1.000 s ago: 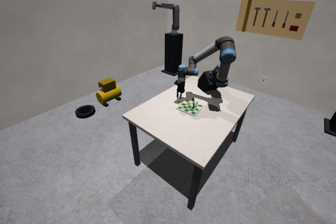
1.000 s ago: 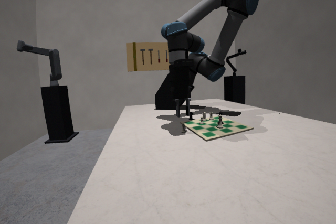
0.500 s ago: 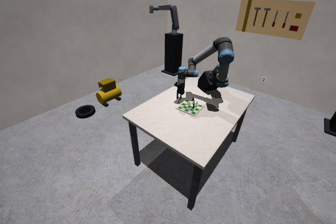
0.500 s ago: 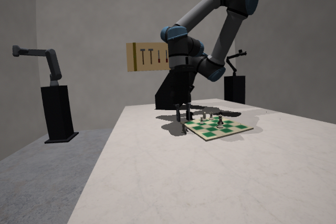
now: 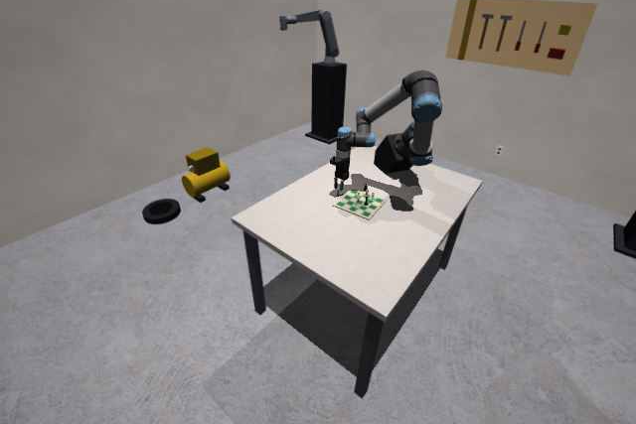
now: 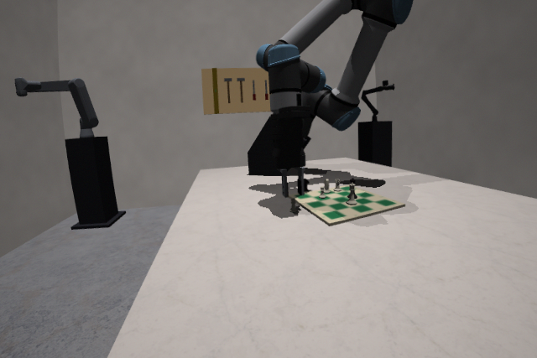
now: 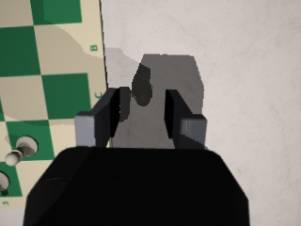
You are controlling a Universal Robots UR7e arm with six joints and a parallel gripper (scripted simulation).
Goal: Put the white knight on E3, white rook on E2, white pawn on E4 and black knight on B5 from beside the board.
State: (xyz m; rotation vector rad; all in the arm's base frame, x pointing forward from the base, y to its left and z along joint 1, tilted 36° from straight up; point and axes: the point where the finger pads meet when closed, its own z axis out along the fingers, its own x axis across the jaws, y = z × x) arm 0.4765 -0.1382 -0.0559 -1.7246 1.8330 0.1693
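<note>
Now: the cream chessboard 1 cm behind my hand, 14 cm to the left of it and 5 cm below it.
</note>
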